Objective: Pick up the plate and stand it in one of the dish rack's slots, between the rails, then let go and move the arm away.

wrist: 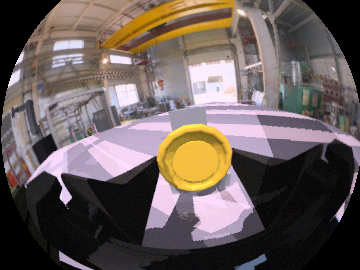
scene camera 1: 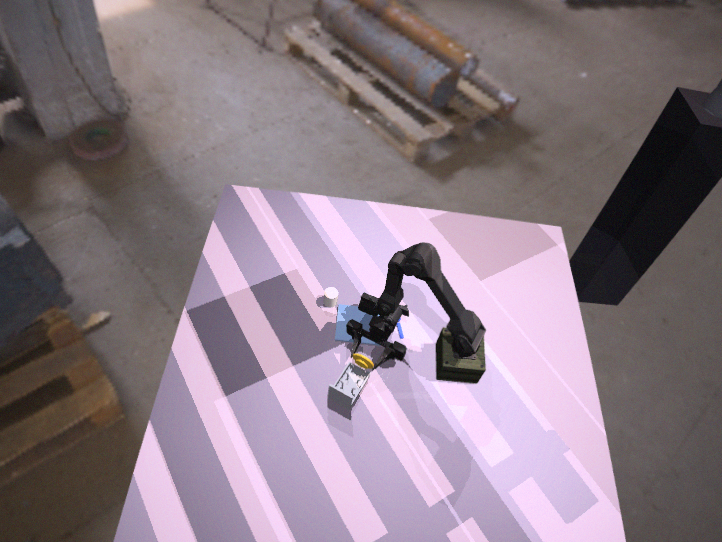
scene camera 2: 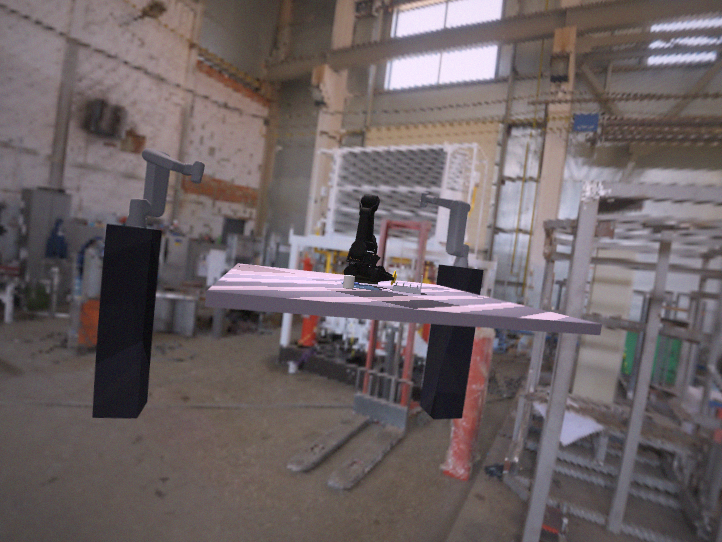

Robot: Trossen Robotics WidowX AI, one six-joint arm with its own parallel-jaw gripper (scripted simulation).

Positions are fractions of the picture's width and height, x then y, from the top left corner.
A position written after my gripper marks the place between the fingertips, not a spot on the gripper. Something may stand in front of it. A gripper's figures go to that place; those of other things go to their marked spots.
Labels:
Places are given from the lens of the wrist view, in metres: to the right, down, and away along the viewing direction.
my gripper (wrist: 0.54,0.58): 0.01, 0.02, 0.10
yellow plate (wrist: 0.54,0.59): 0.01, 0.02, 0.09
grey dish rack (wrist: 0.54,0.43): 0.03, -0.04, 0.20
The marked spots on the yellow plate and the grey dish rack are 0.13 m apart.

